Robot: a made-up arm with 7 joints. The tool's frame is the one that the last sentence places. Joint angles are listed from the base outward.
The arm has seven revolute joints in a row. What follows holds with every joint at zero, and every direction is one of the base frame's. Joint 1 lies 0.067 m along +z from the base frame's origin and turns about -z. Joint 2 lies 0.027 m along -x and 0.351 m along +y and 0.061 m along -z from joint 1 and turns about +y. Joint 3 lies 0.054 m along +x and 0.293 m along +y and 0.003 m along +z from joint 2 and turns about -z. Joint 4 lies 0.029 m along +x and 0.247 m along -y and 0.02 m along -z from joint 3 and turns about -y. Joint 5 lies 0.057 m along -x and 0.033 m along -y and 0.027 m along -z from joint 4 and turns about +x. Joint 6 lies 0.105 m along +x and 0.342 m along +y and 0.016 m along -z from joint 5 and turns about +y. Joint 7 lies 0.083 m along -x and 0.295 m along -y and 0.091 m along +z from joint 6 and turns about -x. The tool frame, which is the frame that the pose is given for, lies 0.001 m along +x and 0.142 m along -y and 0.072 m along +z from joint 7; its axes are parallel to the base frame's.
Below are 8 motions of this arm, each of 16 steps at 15 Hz.
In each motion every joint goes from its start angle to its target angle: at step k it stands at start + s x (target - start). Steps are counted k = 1, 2, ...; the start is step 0. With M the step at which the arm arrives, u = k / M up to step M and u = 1 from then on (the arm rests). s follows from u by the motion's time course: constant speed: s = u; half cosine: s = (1 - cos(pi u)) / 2; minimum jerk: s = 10 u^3 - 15 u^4 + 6 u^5.
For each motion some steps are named. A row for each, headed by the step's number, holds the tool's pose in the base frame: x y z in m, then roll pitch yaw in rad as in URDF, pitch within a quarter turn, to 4 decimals.
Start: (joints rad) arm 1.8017 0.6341 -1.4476 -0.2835 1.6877 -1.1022 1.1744
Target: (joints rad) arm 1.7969 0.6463 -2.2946 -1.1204 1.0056 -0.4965 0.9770
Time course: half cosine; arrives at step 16
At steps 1, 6, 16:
1: 0.3650 -0.3861 -0.1410 0.4585 0.8178 -1.3391
6: 0.4655 -0.4910 -0.1522 0.5130 0.6701 -0.7898
16: 0.8464 -0.5275 -0.0738 0.2960 0.5013 0.3709

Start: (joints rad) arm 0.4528 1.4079 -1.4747 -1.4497 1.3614 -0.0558 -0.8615
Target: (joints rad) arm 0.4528 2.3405 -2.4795 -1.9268 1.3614 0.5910 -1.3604
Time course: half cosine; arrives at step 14
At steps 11, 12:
11: 0.2071 0.8174 -0.2472 3.0271 -0.5923 -2.7886
12: 0.2125 0.8339 -0.2283 2.9539 -0.5759 -2.7235

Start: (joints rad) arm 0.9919 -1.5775 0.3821 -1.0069 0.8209 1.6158 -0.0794
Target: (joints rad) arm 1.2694 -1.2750 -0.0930 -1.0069 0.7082 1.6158 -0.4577
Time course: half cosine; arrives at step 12
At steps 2, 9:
2: 0.3095 -0.0308 0.0017 1.1480 0.3287 0.2104
9: 0.2860 -0.0842 0.0859 1.5529 0.8337 0.0659

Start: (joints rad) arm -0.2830 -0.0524 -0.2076 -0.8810 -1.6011 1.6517 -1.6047
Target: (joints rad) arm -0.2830 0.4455 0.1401 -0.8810 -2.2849 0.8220 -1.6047
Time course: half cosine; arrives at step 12
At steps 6, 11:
6: -0.0925 0.4023 -0.0141 -1.0730 0.1322 -0.7746
11: -0.1266 0.3674 0.0108 -1.3559 0.5167 -0.5929

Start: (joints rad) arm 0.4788 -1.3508 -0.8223 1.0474 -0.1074 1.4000 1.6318
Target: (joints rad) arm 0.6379 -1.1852 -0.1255 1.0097 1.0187 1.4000 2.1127
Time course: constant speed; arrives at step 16
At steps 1, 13, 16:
1: 0.1001 0.6360 0.2791 -2.6373 -0.6373 0.4167
13: 0.0552 0.4765 0.2032 -2.7079 -0.3717 0.5631
16: 0.0392 0.4434 0.1716 -2.7411 -0.3456 0.6318

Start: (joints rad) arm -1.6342 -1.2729 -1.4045 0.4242 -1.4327 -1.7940 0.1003
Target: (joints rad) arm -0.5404 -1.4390 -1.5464 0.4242 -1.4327 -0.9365 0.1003
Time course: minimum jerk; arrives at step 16
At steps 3, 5, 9, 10, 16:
3: -0.4904 0.1216 0.4338 -1.9342 1.2262 -1.3740
5: -0.4680 0.1789 0.4199 -2.1617 1.2052 -1.7619
9: -0.3616 0.3426 0.3692 -2.6653 1.0345 -2.7928
10: -0.3285 0.3774 0.3557 -2.7392 0.9780 -2.9970
16: -0.2335 0.4552 0.3210 -2.8729 0.8233 2.8252

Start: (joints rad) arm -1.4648 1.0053 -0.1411 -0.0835 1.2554 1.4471 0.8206
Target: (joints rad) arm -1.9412 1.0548 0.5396 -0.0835 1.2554 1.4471 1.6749
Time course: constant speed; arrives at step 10
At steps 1, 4, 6, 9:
1: -0.2916 0.1798 -0.3385 1.7524 0.1936 -2.9386
4: -0.2636 0.1326 -0.2625 1.5496 0.3602 -2.8886
6: -0.2499 0.1025 -0.2037 1.4072 0.4744 -2.8519
9: -0.2396 0.0550 -0.1075 1.1821 0.6493 -2.7955

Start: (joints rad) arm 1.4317 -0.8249 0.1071 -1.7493 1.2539 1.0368 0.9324
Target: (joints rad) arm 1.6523 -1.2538 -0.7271 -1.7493 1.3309 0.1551 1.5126
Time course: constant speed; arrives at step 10
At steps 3, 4, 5, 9, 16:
3: 0.2008 -0.2335 0.0594 0.8759 0.8155 -0.3861
4: 0.2064 -0.2471 0.1258 0.6177 0.8752 -0.5722
5: 0.2187 -0.2536 0.1919 0.3308 0.9044 -0.7887
9: 0.3351 -0.2194 0.4196 -0.7218 0.6898 -1.5673
16: 0.3793 -0.2003 0.4599 -0.9101 0.5776 -1.6863

